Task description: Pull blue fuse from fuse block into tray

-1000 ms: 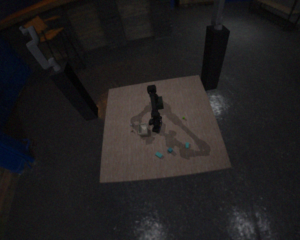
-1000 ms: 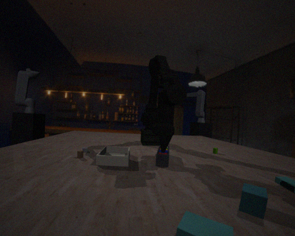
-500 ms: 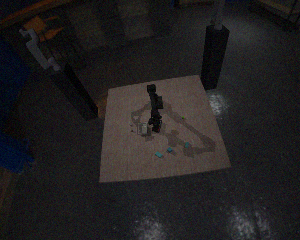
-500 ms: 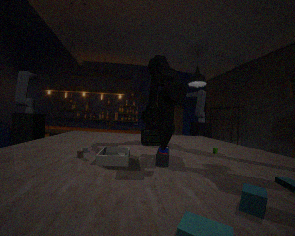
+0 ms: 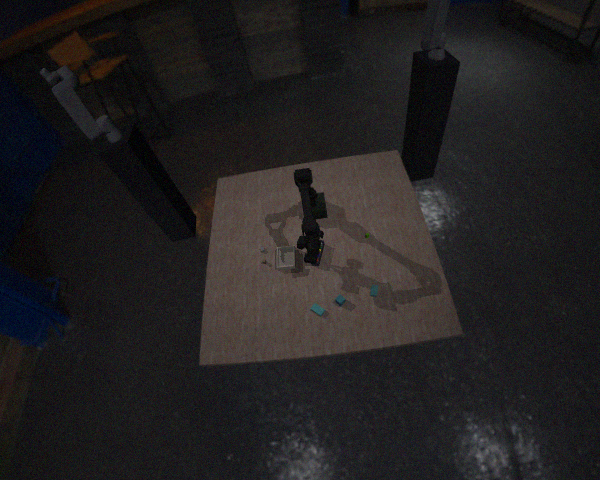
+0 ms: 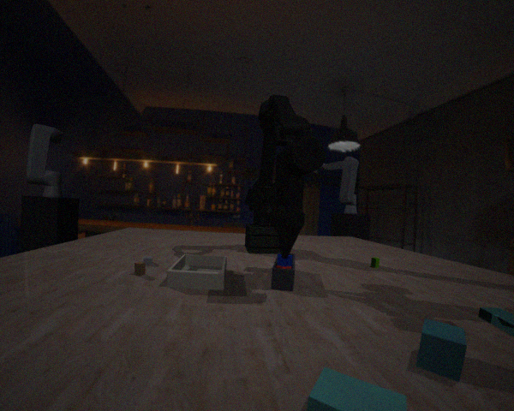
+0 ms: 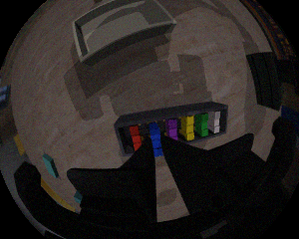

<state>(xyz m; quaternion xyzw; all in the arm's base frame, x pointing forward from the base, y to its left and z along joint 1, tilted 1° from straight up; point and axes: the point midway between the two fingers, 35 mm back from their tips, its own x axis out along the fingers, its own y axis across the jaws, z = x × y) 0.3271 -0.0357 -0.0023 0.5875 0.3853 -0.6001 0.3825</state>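
Right now the white tray is 40 mm behind my gripper tip, 160 mm to the right of it and 50 mm below it. Also, from my gripper tip: blue fuse (10 mm below).
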